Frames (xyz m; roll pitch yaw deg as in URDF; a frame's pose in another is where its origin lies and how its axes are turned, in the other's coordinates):
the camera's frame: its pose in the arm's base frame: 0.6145 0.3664 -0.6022 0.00 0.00 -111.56
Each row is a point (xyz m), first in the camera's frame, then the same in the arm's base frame.
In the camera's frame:
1: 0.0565 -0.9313 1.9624
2: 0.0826 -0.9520 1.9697
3: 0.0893 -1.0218 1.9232
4: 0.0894 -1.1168 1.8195
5: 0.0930 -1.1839 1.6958
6: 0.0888 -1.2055 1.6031
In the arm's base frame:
1: -0.2724 0.6561 1.3602
2: -0.3012 0.6394 1.3675
3: -0.3686 0.6588 1.3210
4: -0.4570 0.6937 1.2173
5: -0.5207 0.7150 1.0936
6: -0.5393 0.7268 1.0009

